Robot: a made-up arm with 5 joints.
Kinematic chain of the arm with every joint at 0, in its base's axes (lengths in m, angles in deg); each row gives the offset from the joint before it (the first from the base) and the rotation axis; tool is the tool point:
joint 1: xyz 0 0 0.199 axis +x
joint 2: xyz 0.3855 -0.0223 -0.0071 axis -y
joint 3: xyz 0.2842 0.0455 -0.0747 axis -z
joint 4: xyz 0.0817 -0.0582 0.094 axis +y
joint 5: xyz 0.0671 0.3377 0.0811 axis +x
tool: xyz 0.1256 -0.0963 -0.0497
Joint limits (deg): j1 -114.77..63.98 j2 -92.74..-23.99 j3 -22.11..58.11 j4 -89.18..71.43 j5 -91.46..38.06
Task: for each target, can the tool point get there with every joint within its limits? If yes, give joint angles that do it. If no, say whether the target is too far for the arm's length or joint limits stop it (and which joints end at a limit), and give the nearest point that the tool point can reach.
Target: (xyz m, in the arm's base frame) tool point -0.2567 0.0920 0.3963
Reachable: no: joint limits stop it (at a limit: joint 1, joint 2, joint 3, joint 4, joint 5) | nearest point 0.2018 0.4066 0.3209 | short by 0.561 m
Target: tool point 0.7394 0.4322 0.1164
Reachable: yes | joints 43.92 -64.02 -5.65 -49.50 23.66
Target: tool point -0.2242 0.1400 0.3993
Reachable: no: joint limits stop it (at a limit: joint 1, joint 2, joint 3, joint 4, joint 5) | nearest point 0.2018 0.4066 0.3209 | short by 0.509 m
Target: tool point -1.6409 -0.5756 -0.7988
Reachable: no: too far | nearest point 0.1905 -0.2747 -0.2773 | short by 1.928 m
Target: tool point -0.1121 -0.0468 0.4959
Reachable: no: joint limits stop it (at a limit: joint 1, joint 2, joint 3, joint 4) | nearest point 0.2128 -0.4652 0.4643 | short by 0.531 m
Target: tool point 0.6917 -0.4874 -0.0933
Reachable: yes | joints -51.46 -75.89 51.62 2.91 -68.21
